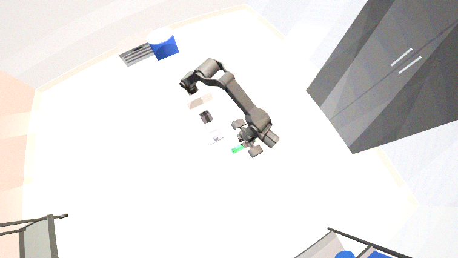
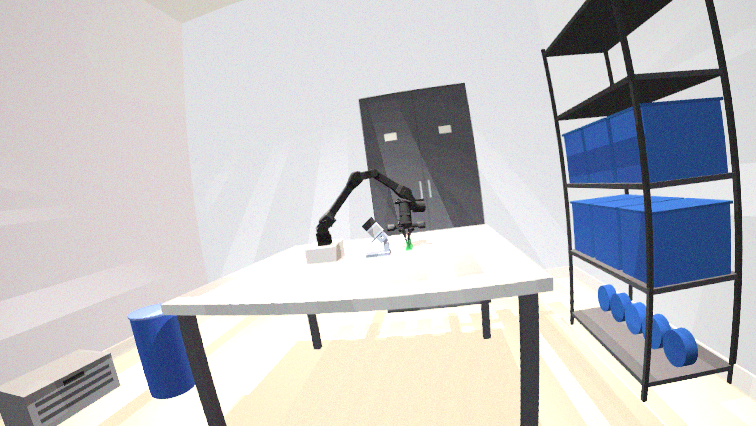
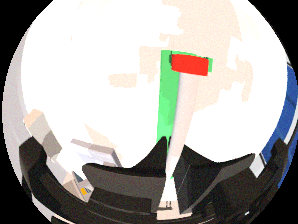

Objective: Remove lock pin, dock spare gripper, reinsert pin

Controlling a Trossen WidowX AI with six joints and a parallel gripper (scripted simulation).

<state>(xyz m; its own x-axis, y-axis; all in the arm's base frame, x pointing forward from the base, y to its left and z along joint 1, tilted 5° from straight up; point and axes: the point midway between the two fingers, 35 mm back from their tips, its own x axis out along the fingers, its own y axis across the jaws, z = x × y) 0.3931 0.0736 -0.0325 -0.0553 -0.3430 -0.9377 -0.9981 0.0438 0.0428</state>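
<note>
Now: the translucent green bar 10 mm to the left of my gripper tip and 10 mm ahead of it. From my gripper tip the other things lie so: spare gripper 140 mm behind, 100 mm above, 90 mm to the right; then mount 120 mm behind, 90 mm to the right, 30 mm above.
</note>
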